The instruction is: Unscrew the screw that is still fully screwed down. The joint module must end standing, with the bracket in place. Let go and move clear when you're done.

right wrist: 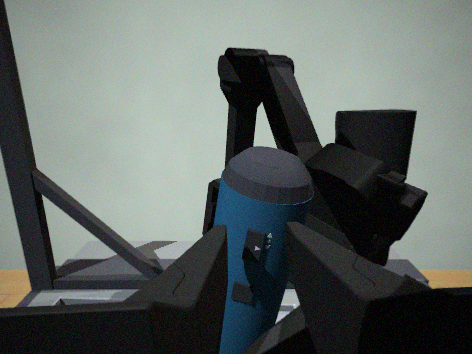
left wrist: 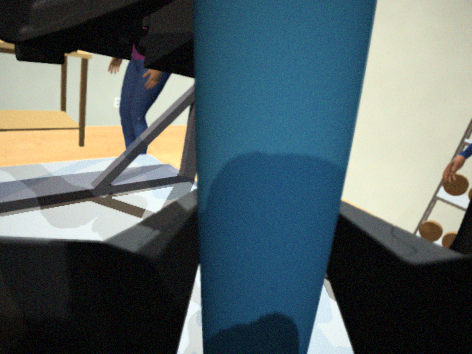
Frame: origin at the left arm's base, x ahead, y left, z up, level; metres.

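Seen in the pictures: left gripper, between the fingertips: (right wrist: 209,334) (left wrist: 260,201); right gripper, between the fingertips: (right wrist: 255,234).
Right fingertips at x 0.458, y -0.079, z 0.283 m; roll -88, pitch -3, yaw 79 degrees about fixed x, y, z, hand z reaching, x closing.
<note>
A point is followed by its place in that frame.
A blue cylinder with a dark grey domed cap, which looks like a powered screwdriver's body (left wrist: 275,110) {x 0.420, y -0.054, z 0.257 m} (right wrist: 255,215) {x 0.452, y -0.077, z 0.288 m}, stands nearly upright, leaning slightly. In the right wrist view its side carries a dark switch, small white arrow marks and a dark square button. My left gripper (left wrist: 260,201) {x 0.434, y -0.094, z 0.218 m} is shut on this body, one finger on each side. My right gripper (right wrist: 255,234) {x 0.458, y -0.079, z 0.283 m} is partly open and empty; its fingertips frame the body below the cap, in front of the button side. The joint module, the bracket, the screws and the tool's lower end do not show.
The left arm (right wrist: 367,187) {x 0.414, y -0.002, z 0.282 m} rises behind the body in the right wrist view. Dark parts of the right arm (left wrist: 100,30) {x 0.498, y -0.067, z 0.264 m} hang at upper left in the left wrist view. Grey frame struts (left wrist: 145,137) {x 0.843, y -0.401, z 0.077 m} (right wrist: 95,222) {x 0.011, y -0.253, z 0.096 m} stand beside the work surface. People and shelves are in the background.
</note>
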